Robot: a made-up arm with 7 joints. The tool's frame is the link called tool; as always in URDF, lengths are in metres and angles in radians. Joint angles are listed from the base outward.
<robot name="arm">
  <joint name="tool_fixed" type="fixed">
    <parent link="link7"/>
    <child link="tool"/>
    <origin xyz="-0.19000 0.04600 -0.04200" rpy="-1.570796 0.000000 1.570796"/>
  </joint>
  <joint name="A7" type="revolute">
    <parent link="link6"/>
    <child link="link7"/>
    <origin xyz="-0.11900 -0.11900 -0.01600" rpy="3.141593 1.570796 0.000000"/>
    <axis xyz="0 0 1"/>
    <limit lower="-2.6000" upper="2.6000"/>
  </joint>
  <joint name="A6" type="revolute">
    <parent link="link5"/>
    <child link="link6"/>
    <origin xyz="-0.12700 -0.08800 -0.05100" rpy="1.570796 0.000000 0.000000"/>
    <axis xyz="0 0 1"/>
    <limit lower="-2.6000" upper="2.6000"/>
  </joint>
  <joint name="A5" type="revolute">
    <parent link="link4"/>
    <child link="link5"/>
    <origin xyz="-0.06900 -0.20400 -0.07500" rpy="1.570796 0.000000 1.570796"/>
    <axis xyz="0 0 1"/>
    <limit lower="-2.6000" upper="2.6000"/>
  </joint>
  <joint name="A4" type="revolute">
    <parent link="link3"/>
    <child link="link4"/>
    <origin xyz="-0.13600 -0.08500 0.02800" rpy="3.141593 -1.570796 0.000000"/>
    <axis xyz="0 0 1"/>
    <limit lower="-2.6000" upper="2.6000"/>
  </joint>
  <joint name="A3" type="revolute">
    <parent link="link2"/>
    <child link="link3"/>
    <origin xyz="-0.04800 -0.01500 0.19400" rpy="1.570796 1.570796 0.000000"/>
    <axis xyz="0 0 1"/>
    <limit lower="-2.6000" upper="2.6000"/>
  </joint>
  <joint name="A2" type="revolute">
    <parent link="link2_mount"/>
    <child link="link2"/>
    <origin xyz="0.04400 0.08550 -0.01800" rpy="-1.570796 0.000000 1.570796"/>
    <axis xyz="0 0 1"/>
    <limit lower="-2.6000" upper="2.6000"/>
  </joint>
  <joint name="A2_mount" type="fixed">
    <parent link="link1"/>
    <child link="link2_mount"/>
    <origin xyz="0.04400 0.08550 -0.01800"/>
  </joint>
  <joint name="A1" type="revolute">
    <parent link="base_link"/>
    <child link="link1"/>
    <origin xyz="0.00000 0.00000 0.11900" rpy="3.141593 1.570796 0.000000"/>
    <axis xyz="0 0 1"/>
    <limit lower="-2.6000" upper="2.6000"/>
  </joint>
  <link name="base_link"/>
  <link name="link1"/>
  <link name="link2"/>
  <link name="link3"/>
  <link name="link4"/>
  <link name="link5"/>
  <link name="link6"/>
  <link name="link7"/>
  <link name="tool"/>
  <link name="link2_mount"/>
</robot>
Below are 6 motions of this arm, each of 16 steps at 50 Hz.
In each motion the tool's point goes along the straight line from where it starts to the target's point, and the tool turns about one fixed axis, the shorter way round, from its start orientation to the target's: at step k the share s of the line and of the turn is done. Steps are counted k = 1, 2, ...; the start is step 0. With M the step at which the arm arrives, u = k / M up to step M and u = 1 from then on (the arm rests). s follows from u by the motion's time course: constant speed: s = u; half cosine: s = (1 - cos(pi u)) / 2; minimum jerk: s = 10 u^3 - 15 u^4 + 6 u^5.
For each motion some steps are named. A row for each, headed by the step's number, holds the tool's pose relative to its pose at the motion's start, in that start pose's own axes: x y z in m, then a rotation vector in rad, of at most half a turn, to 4 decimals.
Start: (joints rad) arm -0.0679 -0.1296 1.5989 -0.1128 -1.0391 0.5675 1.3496
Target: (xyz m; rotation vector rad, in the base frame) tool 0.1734 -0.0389 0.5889 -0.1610 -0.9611 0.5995
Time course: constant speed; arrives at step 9
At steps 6, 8, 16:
6: 0.0160 0.0092 0.0041 -0.0645 0.0639 0.0016
8: 0.0213 0.0123 0.0054 -0.0860 0.0852 0.0021
16: 0.0240 0.0138 0.0061 -0.0968 0.0958 0.0024

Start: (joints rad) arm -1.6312 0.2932 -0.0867 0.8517 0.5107 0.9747 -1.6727
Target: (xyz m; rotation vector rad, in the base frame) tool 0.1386 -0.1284 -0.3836 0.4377 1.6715 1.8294
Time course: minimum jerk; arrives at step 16
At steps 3, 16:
3: 0.0075 -0.0033 -0.0016 0.0049 0.0197 0.0135
16: 0.1530 -0.0669 -0.0333 0.0997 0.4043 0.2772

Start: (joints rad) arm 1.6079 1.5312 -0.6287 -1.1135 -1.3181 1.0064 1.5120
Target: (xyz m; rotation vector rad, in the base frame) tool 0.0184 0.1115 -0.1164 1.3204 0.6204 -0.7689
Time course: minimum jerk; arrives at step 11
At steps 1, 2, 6, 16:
1: 0.0003 0.0001 0.0002 -0.0003 -0.0008 0.0007
2: 0.0021 0.0008 0.0016 -0.0017 -0.0056 0.0048
6: 0.0276 0.0102 0.0204 -0.0226 -0.0725 0.0619
16: 0.0473 0.0175 0.0349 -0.0386 -0.1240 0.1058

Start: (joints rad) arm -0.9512 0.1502 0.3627 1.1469 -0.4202 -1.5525 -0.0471
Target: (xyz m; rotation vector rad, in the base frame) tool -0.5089 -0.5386 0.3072 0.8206 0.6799 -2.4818
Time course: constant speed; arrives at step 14
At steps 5, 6, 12, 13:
5: -0.0342 -0.0234 0.0246 0.0464 -0.0361 0.0222
6: -0.0411 -0.0281 0.0295 0.0556 -0.0433 0.0267
12: -0.0821 -0.0562 0.0591 0.1113 -0.0866 0.0534
13: -0.0890 -0.0609 0.0640 0.1206 -0.0938 0.0578

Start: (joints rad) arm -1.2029 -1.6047 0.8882 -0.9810 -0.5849 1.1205 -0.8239
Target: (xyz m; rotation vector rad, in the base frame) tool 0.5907 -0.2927 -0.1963 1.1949 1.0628 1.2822
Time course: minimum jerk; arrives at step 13
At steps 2, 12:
2: 0.0026 0.0016 0.0012 -0.0004 0.0079 -0.0052
12: 0.0923 0.0568 0.0413 -0.0123 0.2746 -0.1818

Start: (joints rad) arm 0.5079 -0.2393 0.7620 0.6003 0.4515 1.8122 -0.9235
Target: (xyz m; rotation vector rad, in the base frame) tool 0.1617 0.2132 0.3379 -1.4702 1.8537 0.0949
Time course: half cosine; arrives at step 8
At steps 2, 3, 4, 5, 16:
2: -0.0037 0.0016 -0.0001 -0.0119 -0.0169 -0.0038
3: -0.0078 0.0033 -0.0003 -0.0252 -0.0356 -0.0080
4: -0.0126 0.0054 -0.0005 -0.0407 -0.0576 -0.0130
5: -0.0175 0.0075 -0.0007 -0.0563 -0.0797 -0.0180
16: -0.0252 0.0108 -0.0010 -0.0815 -0.1152 -0.0260

